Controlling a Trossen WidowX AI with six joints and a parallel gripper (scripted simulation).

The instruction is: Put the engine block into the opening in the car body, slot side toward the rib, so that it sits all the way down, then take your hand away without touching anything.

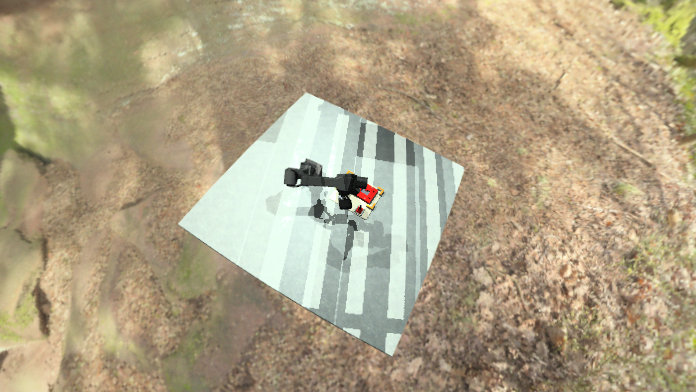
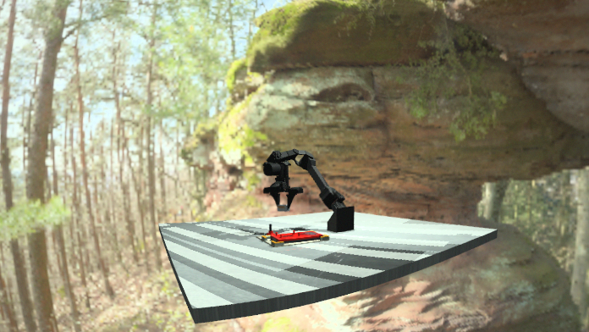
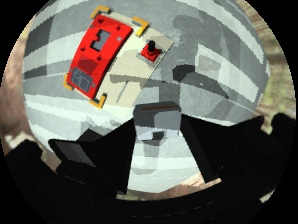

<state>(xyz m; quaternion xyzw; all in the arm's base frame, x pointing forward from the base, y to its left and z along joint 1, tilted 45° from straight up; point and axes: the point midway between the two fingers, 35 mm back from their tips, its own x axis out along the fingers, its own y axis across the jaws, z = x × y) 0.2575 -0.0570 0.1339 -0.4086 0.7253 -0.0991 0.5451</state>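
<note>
The grey engine block is right at my gripper tip.
</note>
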